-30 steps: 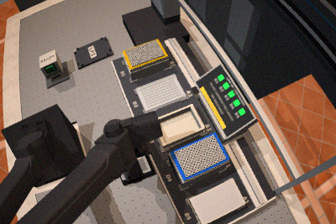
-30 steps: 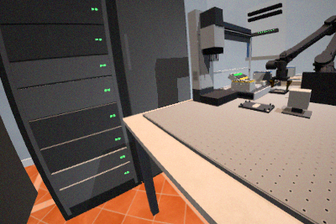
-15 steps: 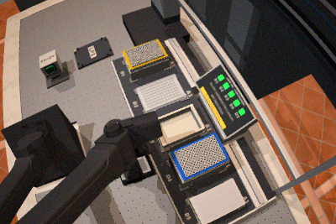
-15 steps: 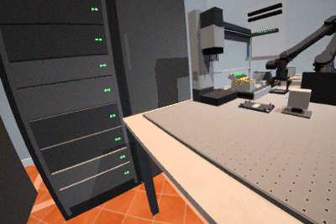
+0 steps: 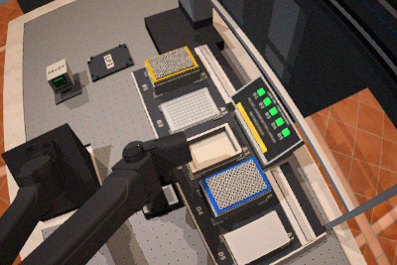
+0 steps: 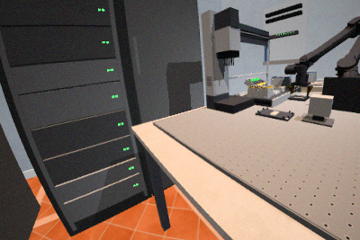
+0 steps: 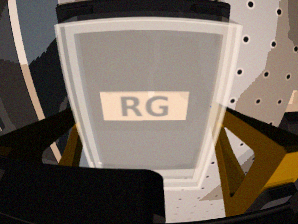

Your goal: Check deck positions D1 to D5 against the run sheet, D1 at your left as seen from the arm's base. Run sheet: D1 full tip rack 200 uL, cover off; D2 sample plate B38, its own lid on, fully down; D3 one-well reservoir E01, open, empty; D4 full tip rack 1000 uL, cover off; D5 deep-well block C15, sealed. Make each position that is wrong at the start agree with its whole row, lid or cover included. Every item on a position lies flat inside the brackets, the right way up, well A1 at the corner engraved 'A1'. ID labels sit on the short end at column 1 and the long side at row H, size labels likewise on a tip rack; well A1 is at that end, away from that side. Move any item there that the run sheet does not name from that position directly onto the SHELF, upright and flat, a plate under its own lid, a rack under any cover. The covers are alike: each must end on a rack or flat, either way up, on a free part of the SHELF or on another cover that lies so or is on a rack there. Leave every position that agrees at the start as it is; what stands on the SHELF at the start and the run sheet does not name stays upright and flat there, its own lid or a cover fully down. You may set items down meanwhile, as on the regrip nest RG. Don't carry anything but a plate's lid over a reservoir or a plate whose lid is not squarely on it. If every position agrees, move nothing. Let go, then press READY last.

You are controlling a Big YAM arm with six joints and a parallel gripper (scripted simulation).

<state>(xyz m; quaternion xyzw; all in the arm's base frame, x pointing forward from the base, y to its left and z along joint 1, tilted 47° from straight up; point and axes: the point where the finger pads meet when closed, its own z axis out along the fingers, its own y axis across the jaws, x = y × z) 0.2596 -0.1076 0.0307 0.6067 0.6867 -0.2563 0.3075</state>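
The black regrip nest is 2 cm below my hand. Also, from my hand: one-well reservoir: 16 cm ahead, 3 cm to the left, 3 cm above; then sealed block: 18 cm ahead, 22 cm to the right, 5 cm above; then blue-framed tip rack: 18 cm ahead, 9 cm to the right, 9 cm above.
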